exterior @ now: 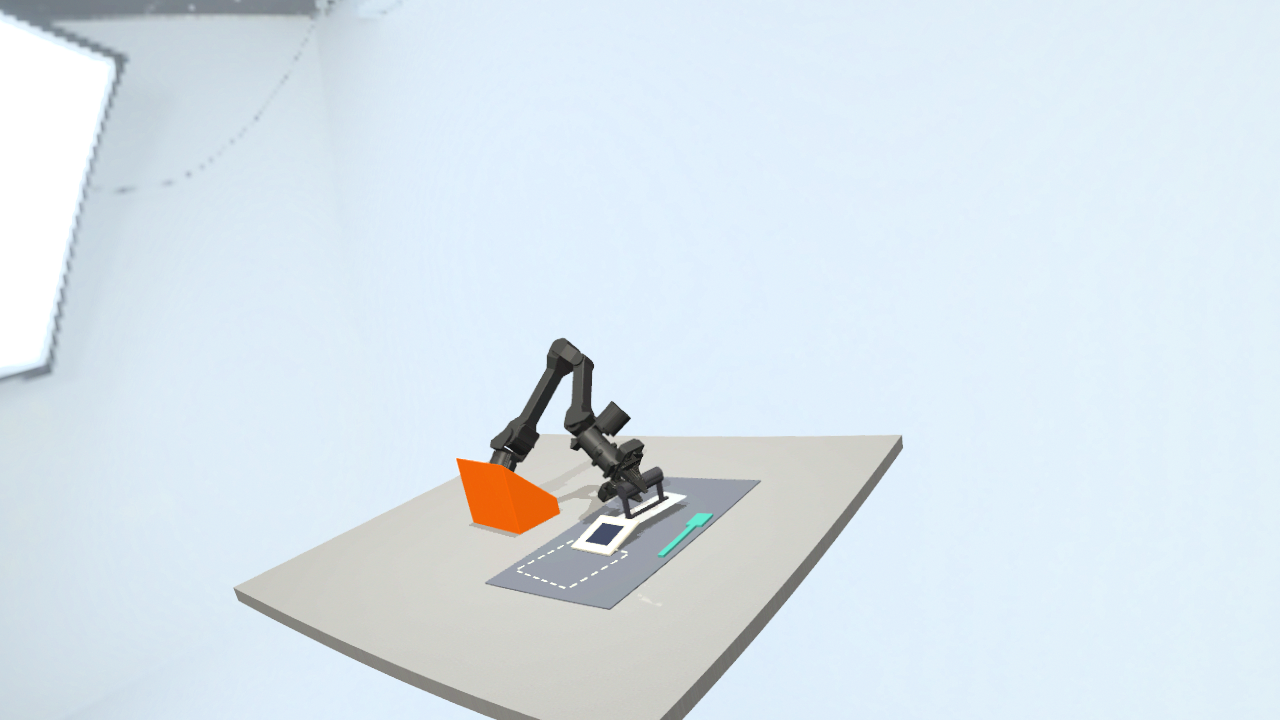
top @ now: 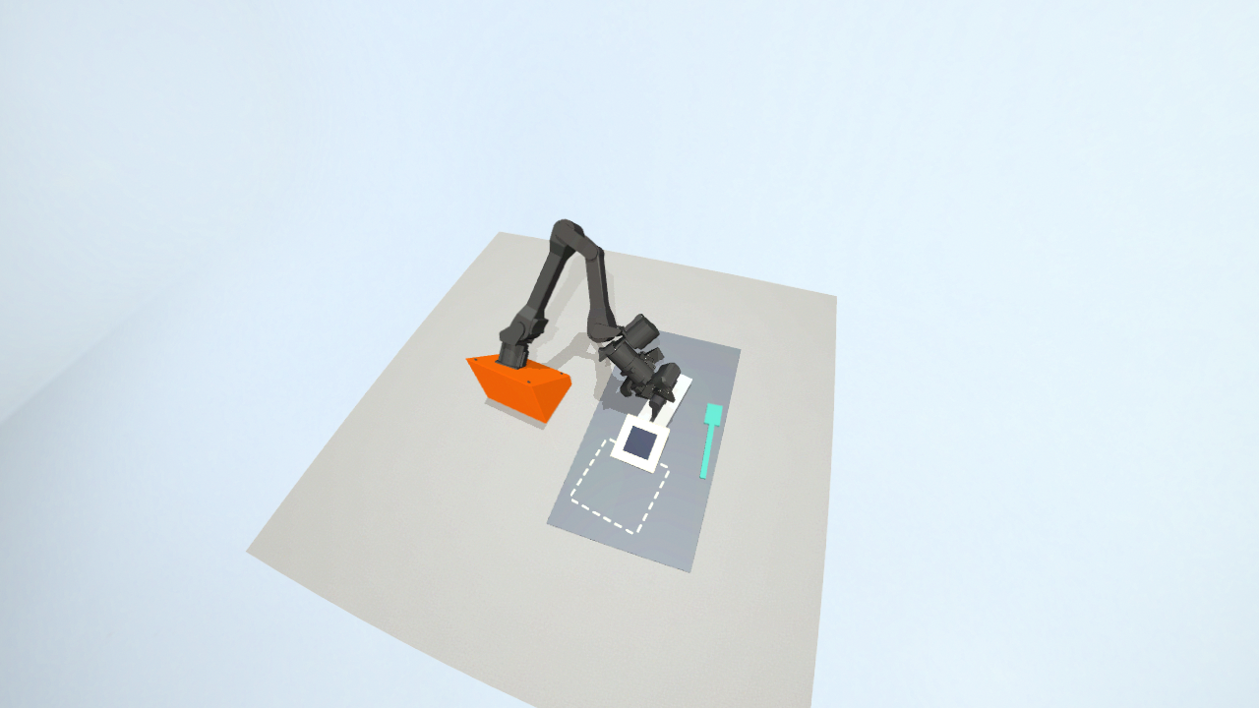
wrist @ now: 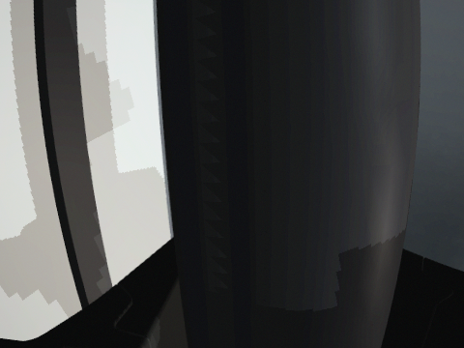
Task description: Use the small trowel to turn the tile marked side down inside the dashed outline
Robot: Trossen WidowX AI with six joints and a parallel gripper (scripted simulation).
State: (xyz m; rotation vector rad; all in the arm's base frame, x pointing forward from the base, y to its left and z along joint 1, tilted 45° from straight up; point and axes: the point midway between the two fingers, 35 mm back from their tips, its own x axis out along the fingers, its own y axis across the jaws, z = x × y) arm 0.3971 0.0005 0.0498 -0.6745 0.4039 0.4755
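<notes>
The tile is 50 mm behind my gripper tip, 100 mm to the right of it and 50 mm below it. From my gripper tip the other things lie so: grey mat 20 mm behind, 40 mm to the right, 90 mm below; teal trowel 120 mm ahead, 20 mm to the right, 70 mm below; white-bladed tool 30 mm behind, 10 mm below.
</notes>
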